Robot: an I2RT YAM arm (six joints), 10 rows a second.
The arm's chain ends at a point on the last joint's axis. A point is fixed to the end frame.
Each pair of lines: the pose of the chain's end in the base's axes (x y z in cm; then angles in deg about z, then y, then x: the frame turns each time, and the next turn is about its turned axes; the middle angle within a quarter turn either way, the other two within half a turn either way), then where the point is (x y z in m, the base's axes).
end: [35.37, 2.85, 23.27, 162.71, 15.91, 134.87]
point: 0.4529 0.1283 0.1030
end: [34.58, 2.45, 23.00, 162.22, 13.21, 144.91]
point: 0.4360 0.0985 0.0783
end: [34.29, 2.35, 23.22, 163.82, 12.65, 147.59]
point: 0.4284 0.0927 0.0756
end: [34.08, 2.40, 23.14, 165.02, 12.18, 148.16]
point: 0.4233 0.0937 0.0734
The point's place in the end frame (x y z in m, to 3 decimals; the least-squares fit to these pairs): -0.027 -0.013 0.189
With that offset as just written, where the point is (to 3 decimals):
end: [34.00, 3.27, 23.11, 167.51, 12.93, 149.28]
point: 0.421 0.102 0.072
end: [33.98, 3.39, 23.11, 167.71, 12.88, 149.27]
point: 0.421 0.104 0.072
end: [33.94, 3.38, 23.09, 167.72, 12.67, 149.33]
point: 0.420 0.104 0.072
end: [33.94, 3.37, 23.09, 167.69, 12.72, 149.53]
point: 0.420 0.103 0.072
